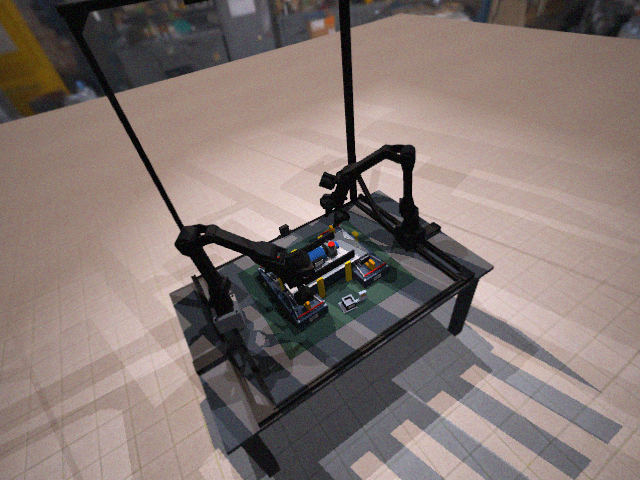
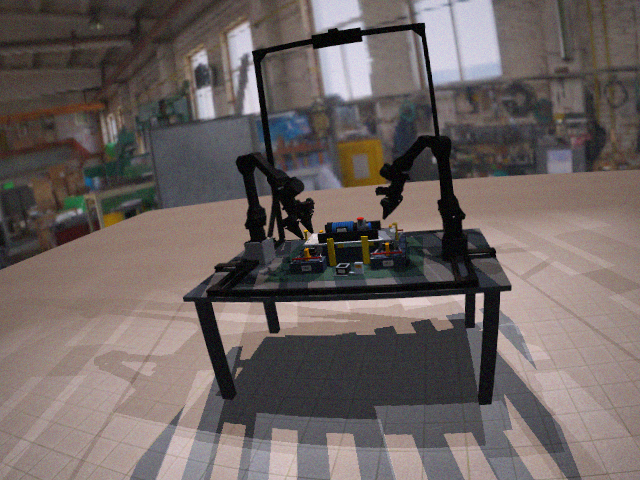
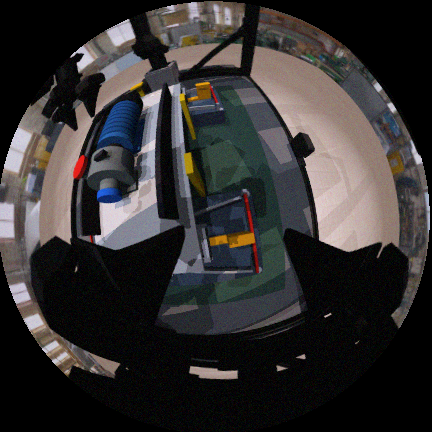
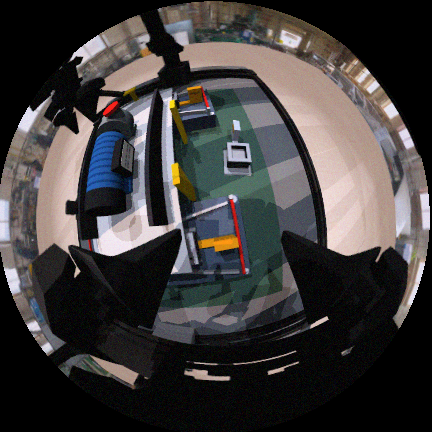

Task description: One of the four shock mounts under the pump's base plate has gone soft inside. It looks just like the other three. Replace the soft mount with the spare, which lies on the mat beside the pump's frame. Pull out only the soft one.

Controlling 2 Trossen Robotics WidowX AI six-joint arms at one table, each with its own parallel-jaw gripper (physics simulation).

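The blue ribbed pump [image 1: 316, 254] [image 2: 342, 226] [image 3: 120, 125] [image 4: 105, 160] stands on its pale base plate [image 3: 135, 222] [image 4: 135, 220]. Orange tabs [image 3: 241, 240] [image 4: 226, 243] show in the near corner bays; the mounts are mostly hidden. On the green mat [image 4: 257, 212], a light grey square piece [image 1: 348, 302] [image 2: 342, 268] [image 4: 238, 152] and a small pale block [image 2: 358, 267] [image 4: 236, 130] lie beside the frame; which is the spare is unclear. My left gripper [image 2: 386, 212] [image 3: 236, 232] is open and empty above the right-hand end. My right gripper [image 2: 307, 234] [image 4: 233, 235] is open and empty above the left-hand end.
Yellow posts [image 1: 347, 270] [image 1: 321, 287] [image 3: 194, 175] [image 4: 183, 182] stand along the frame's front side. Red bars [image 3: 251, 232] [image 4: 239, 235] edge the corner bays. A grey block [image 1: 230, 315] [image 2: 259, 250] stands by the right arm's base. Black rails border the table.
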